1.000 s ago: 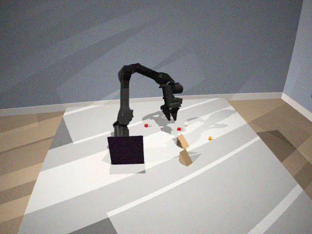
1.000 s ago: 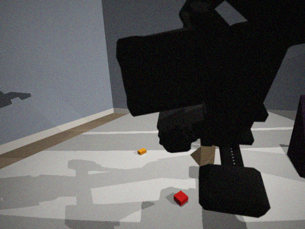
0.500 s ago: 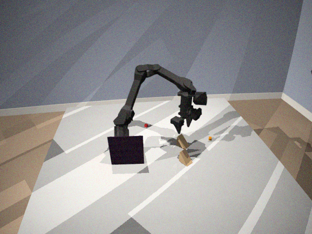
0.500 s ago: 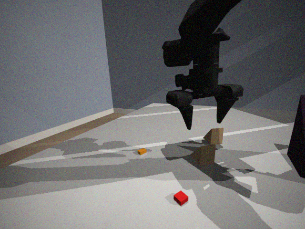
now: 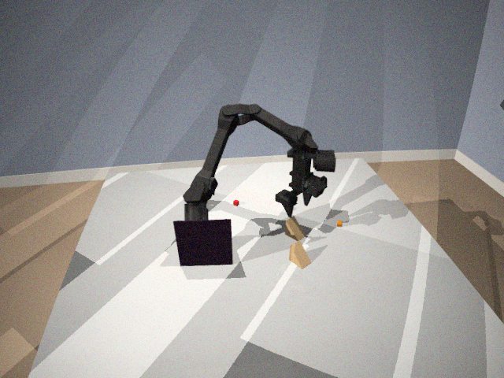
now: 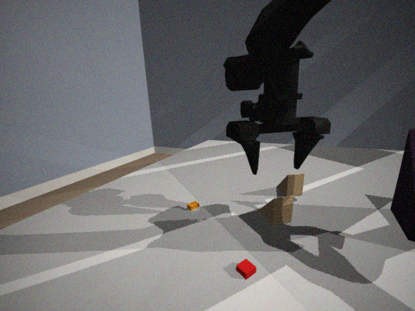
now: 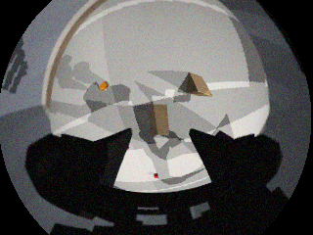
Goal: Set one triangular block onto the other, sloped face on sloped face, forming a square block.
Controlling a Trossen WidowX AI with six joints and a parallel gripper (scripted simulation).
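Right now my gripper tip is 10 mm past the tan triangular block, 10 mm to the right of it and 90 mm above it. Also, from my gripper tip: small orange cube (170 mm ahead, 60 mm to the left, 100 mm below); small red cube (210 mm behind, 200 mm to the left, 90 mm below).
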